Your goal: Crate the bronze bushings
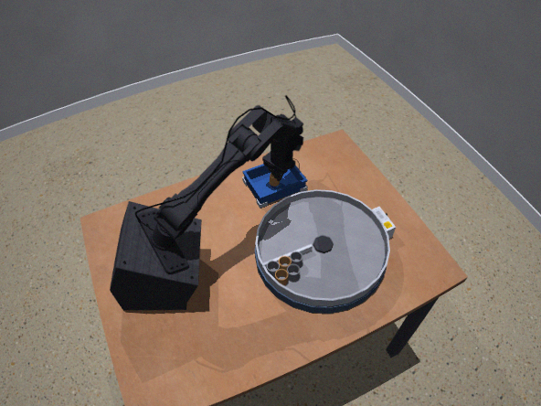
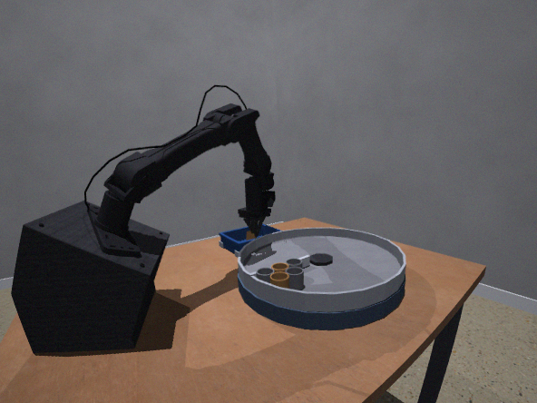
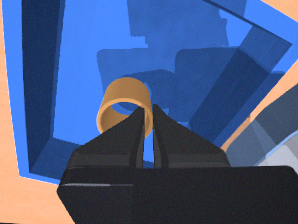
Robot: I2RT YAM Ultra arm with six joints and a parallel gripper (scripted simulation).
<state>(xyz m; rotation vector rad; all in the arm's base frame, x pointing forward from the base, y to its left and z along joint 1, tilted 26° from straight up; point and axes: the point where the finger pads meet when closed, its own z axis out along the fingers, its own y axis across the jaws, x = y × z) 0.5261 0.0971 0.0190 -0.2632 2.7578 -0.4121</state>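
Right now my hand is 2 cm to the right of the blue crate, 2 cm above it and 1 cm past it. The rest, counted from my hand: grey turntable (32 cm to the right, 9 cm behind, 1 cm above).
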